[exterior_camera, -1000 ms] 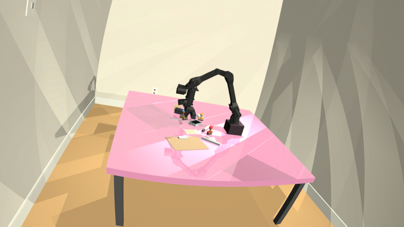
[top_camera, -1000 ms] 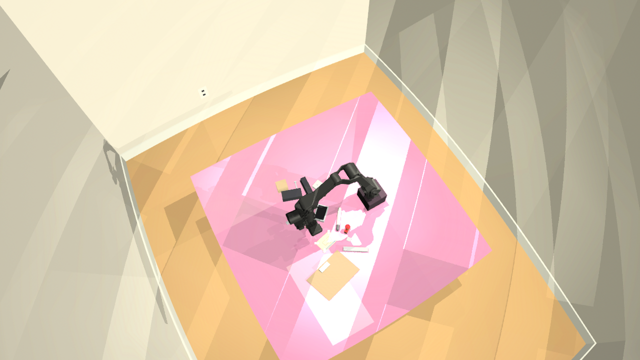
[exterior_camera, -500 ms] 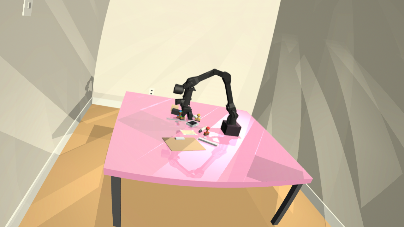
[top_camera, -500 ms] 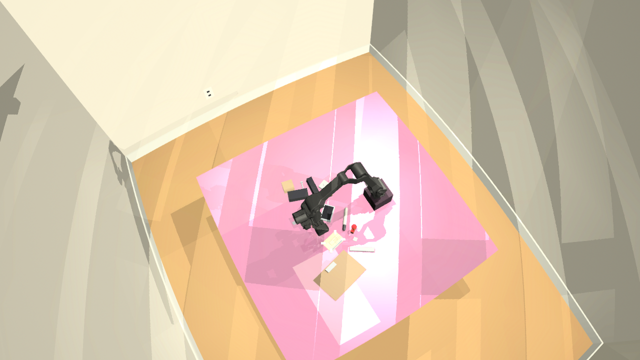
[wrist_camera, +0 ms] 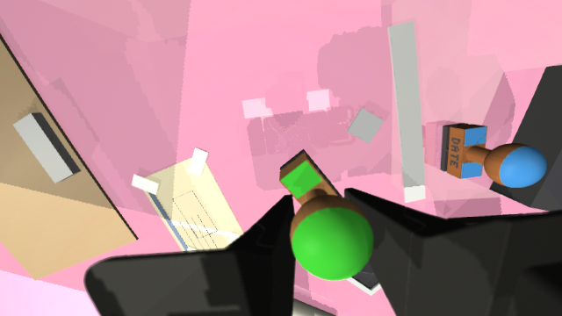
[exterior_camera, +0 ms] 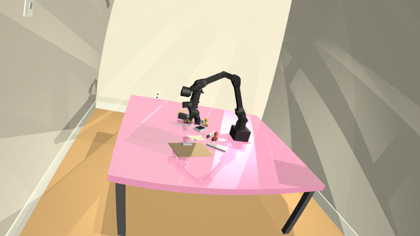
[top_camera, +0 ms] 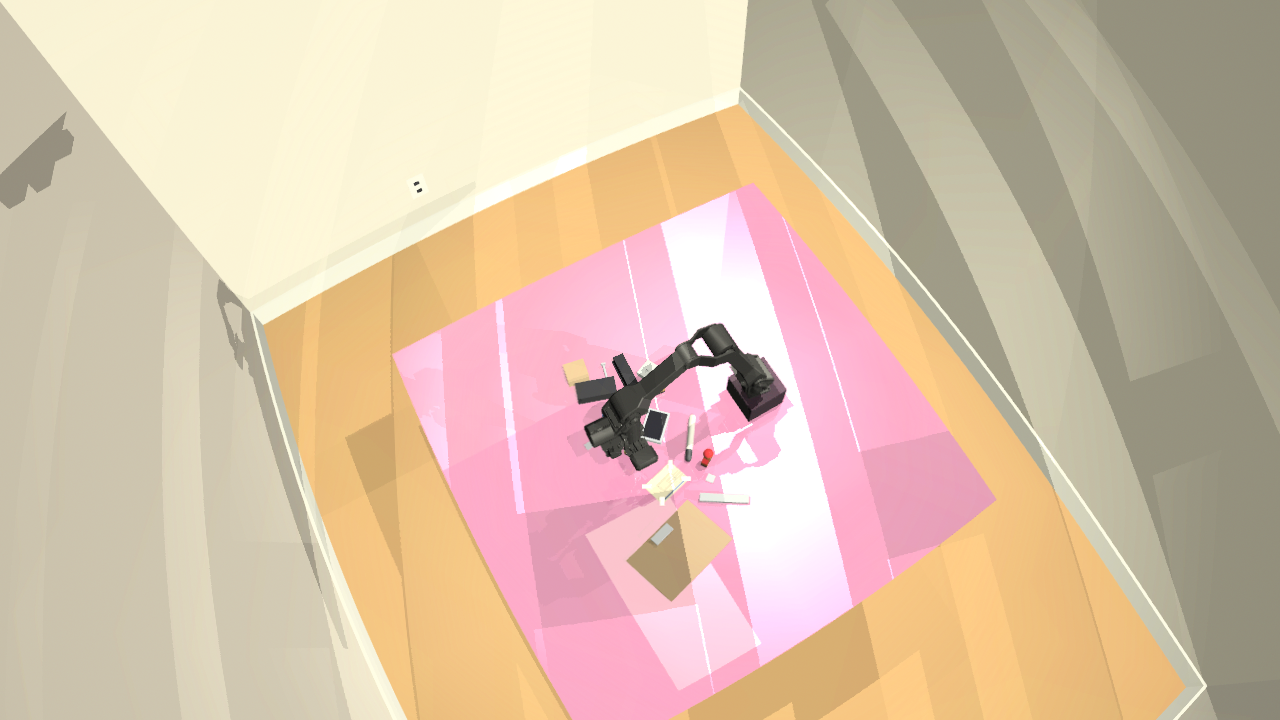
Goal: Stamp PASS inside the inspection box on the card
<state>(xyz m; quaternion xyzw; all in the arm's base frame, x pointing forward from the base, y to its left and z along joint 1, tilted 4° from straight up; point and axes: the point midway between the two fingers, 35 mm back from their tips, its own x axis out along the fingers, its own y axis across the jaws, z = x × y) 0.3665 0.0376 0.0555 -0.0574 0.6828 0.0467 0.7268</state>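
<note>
Now: the black ink pad 9 cm behind my gripper tip, 5 cm to the right of it and 7 cm below it. Also, from my gripper tip: grey ruler: 3 cm ahead, 9 cm to the right, 8 cm below; then cream card: 6 cm behind, 10 cm to the left, 8 cm below; then blue stamp: 1 cm ahead, 13 cm to the right, 6 cm below.
</note>
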